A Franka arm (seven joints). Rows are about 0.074 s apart.
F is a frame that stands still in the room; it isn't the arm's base.
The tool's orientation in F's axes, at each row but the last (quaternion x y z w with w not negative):
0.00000, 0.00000, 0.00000, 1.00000
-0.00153, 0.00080, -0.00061, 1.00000
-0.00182, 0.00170, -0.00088, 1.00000
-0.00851, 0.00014, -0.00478, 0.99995
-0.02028, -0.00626, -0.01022, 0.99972
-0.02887, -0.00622, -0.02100, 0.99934
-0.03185, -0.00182, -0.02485, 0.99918
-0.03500, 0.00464, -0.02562, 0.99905
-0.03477, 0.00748, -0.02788, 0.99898
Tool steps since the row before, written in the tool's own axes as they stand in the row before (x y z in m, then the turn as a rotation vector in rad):
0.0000, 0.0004, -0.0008, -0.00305, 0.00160, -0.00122
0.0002, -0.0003, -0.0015, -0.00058, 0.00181, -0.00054
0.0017, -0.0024, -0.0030, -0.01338, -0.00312, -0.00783
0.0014, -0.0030, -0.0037, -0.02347, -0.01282, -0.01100
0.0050, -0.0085, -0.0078, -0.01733, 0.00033, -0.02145
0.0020, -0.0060, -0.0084, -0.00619, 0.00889, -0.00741
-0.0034, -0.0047, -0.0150, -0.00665, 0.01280, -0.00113
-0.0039, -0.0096, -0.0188, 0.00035, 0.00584, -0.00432
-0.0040, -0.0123, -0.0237, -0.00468, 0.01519, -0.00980
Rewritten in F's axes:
0.0000, 0.0004, -0.0008, -0.00305, 0.00160, -0.00122
0.0002, -0.0003, -0.0015, -0.00058, 0.00181, -0.00054
0.0017, -0.0024, -0.0030, -0.01341, -0.00312, -0.00777
0.0014, -0.0031, -0.0036, -0.02360, -0.01278, -0.01078
0.0049, -0.0089, -0.0074, -0.01706, -0.00019, -0.02167
0.0018, -0.0066, -0.0080, -0.00572, 0.00870, -0.00799
-0.0036, -0.0055, -0.0147, -0.00600, 0.01302, -0.00198
-0.0046, -0.0107, -0.0181, 0.00060, 0.00550, -0.00472
-0.0051, -0.0137, -0.0227, -0.00400, 0.01472, -0.01078

